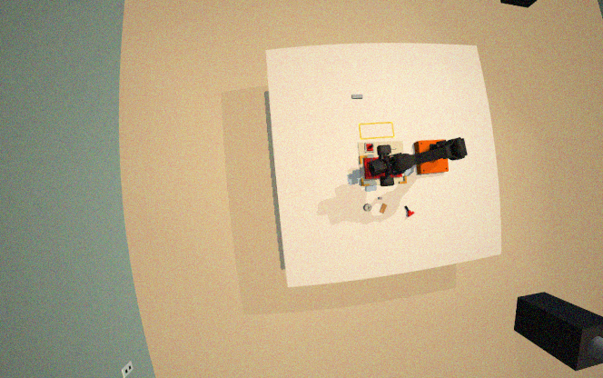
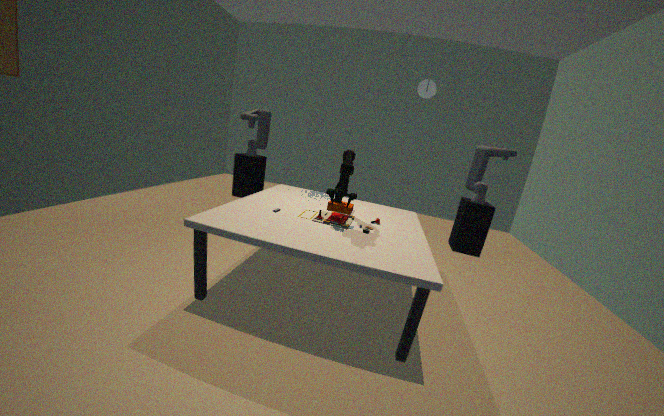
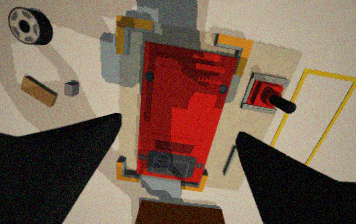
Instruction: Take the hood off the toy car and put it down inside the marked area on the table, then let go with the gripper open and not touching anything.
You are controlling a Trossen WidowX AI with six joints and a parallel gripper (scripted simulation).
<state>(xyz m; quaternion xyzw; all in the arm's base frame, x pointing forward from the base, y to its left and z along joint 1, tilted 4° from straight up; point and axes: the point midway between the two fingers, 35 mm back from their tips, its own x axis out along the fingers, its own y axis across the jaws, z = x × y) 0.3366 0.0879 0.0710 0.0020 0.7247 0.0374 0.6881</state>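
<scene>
My gripper tip is 6 cm above the red hood. From my gripper tip the other things lie so: tan hood piece 4 cm behind, 21 cm to the left, 10 cm below.
</scene>
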